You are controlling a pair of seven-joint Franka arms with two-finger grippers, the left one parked.
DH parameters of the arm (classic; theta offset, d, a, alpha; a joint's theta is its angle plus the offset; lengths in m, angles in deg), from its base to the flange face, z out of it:
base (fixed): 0 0 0 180
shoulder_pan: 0 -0.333 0 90
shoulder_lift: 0 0 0 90
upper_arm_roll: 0 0.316 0.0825 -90
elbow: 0 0 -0.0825 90
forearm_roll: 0 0.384 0 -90
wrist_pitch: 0 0 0.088 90
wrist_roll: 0 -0.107 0 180
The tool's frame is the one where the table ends.
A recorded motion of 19 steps. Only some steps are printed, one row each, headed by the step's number.
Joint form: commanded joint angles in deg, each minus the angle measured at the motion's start. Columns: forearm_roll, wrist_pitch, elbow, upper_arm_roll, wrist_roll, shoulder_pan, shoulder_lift.
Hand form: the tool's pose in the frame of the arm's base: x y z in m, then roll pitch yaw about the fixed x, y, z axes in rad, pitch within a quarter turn. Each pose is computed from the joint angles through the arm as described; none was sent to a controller.
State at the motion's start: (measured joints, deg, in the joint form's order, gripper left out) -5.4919 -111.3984 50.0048 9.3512 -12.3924 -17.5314 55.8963
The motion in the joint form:
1: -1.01 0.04 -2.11 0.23 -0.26 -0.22 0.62
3: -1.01 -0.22 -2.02 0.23 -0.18 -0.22 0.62
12: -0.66 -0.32 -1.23 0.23 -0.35 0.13 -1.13
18: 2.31 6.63 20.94 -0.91 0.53 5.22 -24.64
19: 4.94 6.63 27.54 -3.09 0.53 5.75 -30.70
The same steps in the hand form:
1: 0.7408 0.3073 0.3319 -3.0843 -0.1204 0.2040
3: 0.7410 0.3075 0.3315 -3.0838 -0.1234 0.2054
12: 0.7409 0.3036 0.3494 -3.0766 -0.1405 0.1958
18: 0.6827 0.2272 0.4597 -3.1098 -0.0446 0.1442
19: 0.6637 0.2008 0.4772 -3.0976 -0.0293 0.0983

